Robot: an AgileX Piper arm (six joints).
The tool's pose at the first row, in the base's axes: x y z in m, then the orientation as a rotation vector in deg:
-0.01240, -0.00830, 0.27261, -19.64, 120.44, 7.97
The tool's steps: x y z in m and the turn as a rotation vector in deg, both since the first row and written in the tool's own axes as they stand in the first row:
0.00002, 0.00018, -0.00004, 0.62, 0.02, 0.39
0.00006, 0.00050, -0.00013, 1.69, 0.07, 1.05
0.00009, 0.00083, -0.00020, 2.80, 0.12, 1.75
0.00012, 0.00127, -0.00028, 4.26, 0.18, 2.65
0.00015, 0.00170, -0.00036, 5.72, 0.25, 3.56
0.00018, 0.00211, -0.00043, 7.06, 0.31, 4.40
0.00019, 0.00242, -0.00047, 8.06, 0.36, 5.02
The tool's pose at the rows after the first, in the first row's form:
-0.01250, -0.00814, 0.27261, -18.86, 120.54, 7.54
-0.01268, -0.00786, 0.27261, -17.54, 120.71, 6.80
-0.01285, -0.00757, 0.27261, -16.14, 120.88, 6.03
-0.01307, -0.00718, 0.27261, -14.33, 121.07, 5.01
-0.01327, -0.00679, 0.27261, -12.51, 121.25, 3.99
-0.01347, -0.00642, 0.27261, -10.83, 121.40, 3.06
-0.01360, -0.00614, 0.27261, -9.58, 121.50, 2.36

